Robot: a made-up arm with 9 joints. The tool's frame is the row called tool.
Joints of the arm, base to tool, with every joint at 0 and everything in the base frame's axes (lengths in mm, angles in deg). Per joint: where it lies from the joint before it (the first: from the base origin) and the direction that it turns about. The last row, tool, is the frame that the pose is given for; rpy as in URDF.
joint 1: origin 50.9 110.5 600.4 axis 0 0 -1
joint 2: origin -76.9 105.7 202.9 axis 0 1 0
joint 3: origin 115.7 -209.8 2.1 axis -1 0 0
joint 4: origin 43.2 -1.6 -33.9 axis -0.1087 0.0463 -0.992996
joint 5: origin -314.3 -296.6 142.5 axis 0 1 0
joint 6: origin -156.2 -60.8 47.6 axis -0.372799 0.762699 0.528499
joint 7: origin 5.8 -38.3 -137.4 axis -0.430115 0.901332 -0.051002
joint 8: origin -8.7 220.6 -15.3 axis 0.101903 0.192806 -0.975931
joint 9: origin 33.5 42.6 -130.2 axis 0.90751 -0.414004 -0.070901
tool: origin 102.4 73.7 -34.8 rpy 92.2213 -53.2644 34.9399
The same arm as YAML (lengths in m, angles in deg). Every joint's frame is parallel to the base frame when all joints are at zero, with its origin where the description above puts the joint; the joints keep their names.
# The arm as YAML. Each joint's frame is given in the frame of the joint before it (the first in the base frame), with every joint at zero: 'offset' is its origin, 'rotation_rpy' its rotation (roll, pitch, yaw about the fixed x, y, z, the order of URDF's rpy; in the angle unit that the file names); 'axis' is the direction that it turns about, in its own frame. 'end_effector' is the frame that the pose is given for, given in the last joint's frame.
length_unit: m
angle_unit: deg
chain:
  - id: joint 1
    offset: [0.0509, 0.1105, 0.6004]
    rotation_rpy: [0.0, 0.0, 0.0]
    axis: [0.0, 0.0, -1.0]
  - id: joint 2
    offset: [-0.0769, 0.1057, 0.2029]
    rotation_rpy: [0.0, 0.0, 0.0]
    axis: [0.0, 1.0, 0.0]
  - id: joint 3
    offset: [0.1157, -0.2098, 0.0021]
    rotation_rpy: [0.0, 0.0, 0.0]
    axis: [-1.0, 0.0, 0.0]
  - id: joint 4
    offset: [0.0432, -0.0016, -0.0339]
    rotation_rpy: [0.0, 0.0, 0.0]
    axis: [-0.1087, 0.0463, -0.992996]
  - id: joint 5
    offset: [-0.3143, -0.2966, 0.1425]
    rotation_rpy: [0.0, 0.0, 0.0]
    axis: [0.0, 1.0, 0.0]
  - id: joint 6
    offset: [-0.1562, -0.0608, 0.0476]
    rotation_rpy: [0.0, 0.0, 0.0]
    axis: [-0.372799, 0.762699, 0.528499]
  - id: joint 7
    offset: [0.0058, -0.0383, -0.1374]
    rotation_rpy: [0.0, 0.0, 0.0]
    axis: [-0.430115, 0.901332, -0.051002]
  - id: joint 8
    offset: [-0.0087, 0.2206, -0.0153]
    rotation_rpy: [0.0, 0.0, 0.0]
    axis: [0.101903, 0.192806, -0.975931]
  - id: joint 9
    offset: [0.0335, 0.0426, -0.1302]
    rotation_rpy: [0.0, 0.0, 0.0]
    axis: [0.90751, -0.414004, -0.070901]
end_effector:
  offset: [0.1024, 0.0737, -0.0348]
  rotation_rpy: [92.22, -53.26, 34.94]

